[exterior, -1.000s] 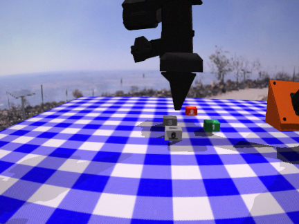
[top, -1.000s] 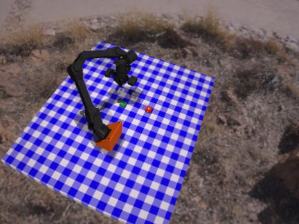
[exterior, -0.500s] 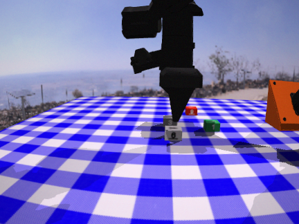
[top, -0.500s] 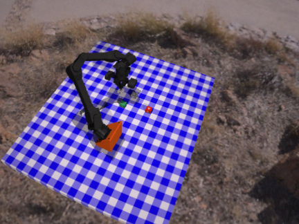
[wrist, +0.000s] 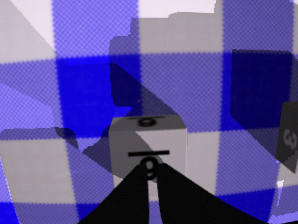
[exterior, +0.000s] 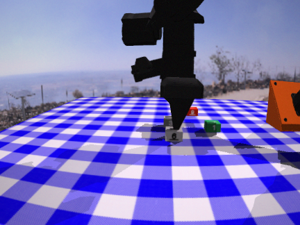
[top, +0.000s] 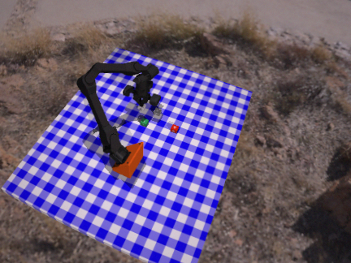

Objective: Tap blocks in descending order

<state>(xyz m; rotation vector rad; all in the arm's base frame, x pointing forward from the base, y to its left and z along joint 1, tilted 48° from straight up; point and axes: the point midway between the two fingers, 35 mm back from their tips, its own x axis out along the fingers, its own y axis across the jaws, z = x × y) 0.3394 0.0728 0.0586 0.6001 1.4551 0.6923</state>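
Right now the white block marked 6 is 1 cm below my gripper tip. Also, from my gripper tip: red block: 21 cm to the right, 5 cm behind, 1 cm below; then grey block marked 3: 9 cm to the right, 1 cm below, 1 cm ahead; then green block marked 1: 8 cm behind, 6 cm to the right, 1 cm below.
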